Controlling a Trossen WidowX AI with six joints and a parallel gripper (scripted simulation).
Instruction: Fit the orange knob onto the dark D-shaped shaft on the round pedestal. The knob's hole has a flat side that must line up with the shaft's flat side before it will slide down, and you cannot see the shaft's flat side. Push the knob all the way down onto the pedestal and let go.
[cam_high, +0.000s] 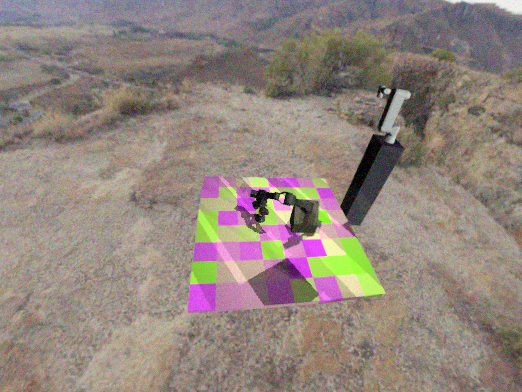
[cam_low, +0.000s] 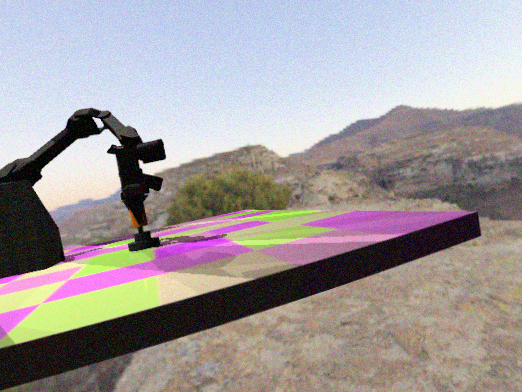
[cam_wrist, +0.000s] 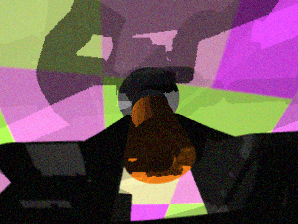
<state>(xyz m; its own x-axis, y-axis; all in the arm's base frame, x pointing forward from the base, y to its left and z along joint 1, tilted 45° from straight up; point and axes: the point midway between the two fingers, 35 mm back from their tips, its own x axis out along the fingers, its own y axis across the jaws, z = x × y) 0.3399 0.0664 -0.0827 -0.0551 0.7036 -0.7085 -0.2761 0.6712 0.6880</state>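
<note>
My gripper tip is now 2 cm below the orange knob. The rest, counted from my gripper tip: round dark pedestal (4 cm below).
</note>
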